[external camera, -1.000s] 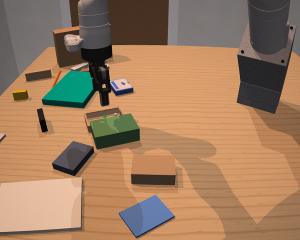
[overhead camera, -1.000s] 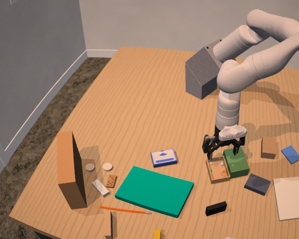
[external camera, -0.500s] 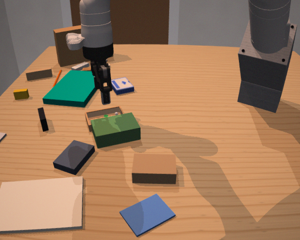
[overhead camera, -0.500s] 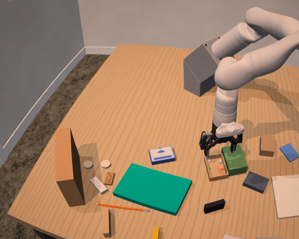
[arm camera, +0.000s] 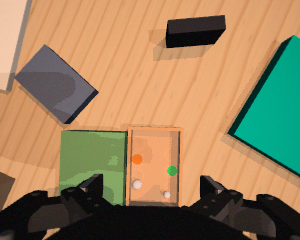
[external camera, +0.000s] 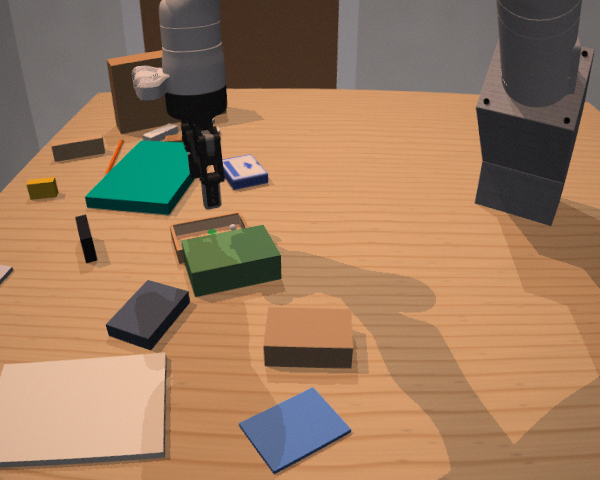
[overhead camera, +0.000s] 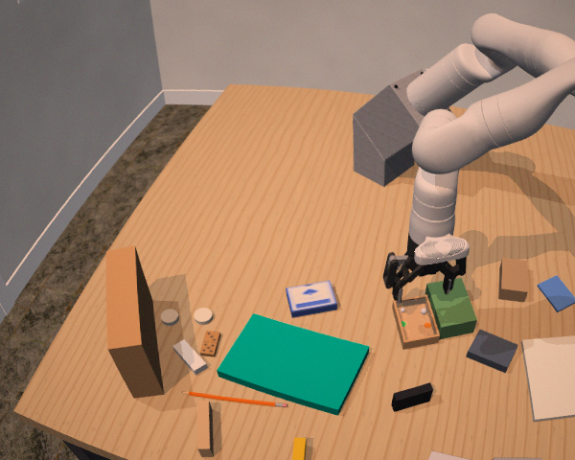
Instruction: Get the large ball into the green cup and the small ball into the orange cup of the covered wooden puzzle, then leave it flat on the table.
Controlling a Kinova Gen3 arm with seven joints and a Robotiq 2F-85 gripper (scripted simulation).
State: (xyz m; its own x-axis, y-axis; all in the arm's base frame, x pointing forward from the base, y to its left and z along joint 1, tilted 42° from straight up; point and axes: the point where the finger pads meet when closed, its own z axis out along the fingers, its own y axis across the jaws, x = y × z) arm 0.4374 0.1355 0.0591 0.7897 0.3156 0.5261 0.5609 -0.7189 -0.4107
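The wooden puzzle is 9 cm below my hand. Also, from my hand: green block 7 cm below, 5 cm to the left, 5 cm behind; then black block 17 cm ahead, 7 cm below, 6 cm to the left; then dark grey block 17 cm to the left, 8 cm below, 1 cm ahead.
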